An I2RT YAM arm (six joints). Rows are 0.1 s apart.
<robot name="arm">
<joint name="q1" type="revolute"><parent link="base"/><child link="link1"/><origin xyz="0.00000 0.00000 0.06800" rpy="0.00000 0.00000 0.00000"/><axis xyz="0 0 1"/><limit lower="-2.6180" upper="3.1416"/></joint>
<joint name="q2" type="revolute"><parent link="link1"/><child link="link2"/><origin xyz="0.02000 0.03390 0.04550" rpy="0.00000 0.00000 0.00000"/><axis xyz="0 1 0"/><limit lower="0.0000" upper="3.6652"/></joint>
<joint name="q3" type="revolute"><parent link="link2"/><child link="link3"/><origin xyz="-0.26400 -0.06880 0.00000" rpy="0.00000 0.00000 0.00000"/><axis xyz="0 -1 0"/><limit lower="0.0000" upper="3.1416"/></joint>
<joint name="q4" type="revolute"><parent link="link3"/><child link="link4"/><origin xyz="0.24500 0.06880 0.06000" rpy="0.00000 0.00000 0.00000"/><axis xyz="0 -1 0"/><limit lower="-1.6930" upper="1.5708"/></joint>
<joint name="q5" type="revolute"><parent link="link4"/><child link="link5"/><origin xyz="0.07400 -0.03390 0.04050" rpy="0.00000 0.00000 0.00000"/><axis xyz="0 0 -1"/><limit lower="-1.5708" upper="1.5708"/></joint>
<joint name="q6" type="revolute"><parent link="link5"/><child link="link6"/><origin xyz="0.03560 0.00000 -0.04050" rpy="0.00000 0.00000 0.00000"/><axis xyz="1 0 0"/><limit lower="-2.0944" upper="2.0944"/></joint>
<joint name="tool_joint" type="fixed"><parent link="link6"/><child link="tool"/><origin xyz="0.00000 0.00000 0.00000" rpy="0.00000 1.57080 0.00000"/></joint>
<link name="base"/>
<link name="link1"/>
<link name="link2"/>
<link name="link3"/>
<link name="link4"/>
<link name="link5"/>
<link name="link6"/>
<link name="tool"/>
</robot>
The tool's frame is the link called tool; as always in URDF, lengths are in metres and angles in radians.
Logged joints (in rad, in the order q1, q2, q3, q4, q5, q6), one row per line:
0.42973 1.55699 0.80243 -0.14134 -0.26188 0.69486
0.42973 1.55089 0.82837 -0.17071 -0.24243 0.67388
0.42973 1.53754 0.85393 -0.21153 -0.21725 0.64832
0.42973 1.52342 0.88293 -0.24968 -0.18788 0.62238
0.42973 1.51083 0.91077 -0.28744 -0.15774 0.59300
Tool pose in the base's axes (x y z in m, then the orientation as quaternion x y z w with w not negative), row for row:
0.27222 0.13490 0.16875 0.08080 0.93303 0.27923 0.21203
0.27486 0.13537 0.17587 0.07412 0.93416 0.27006 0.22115
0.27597 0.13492 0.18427 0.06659 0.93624 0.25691 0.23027
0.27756 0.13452 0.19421 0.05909 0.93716 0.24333 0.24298
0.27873 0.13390 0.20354 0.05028 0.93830 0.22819 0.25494
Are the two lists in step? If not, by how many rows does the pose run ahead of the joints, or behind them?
They are in step.
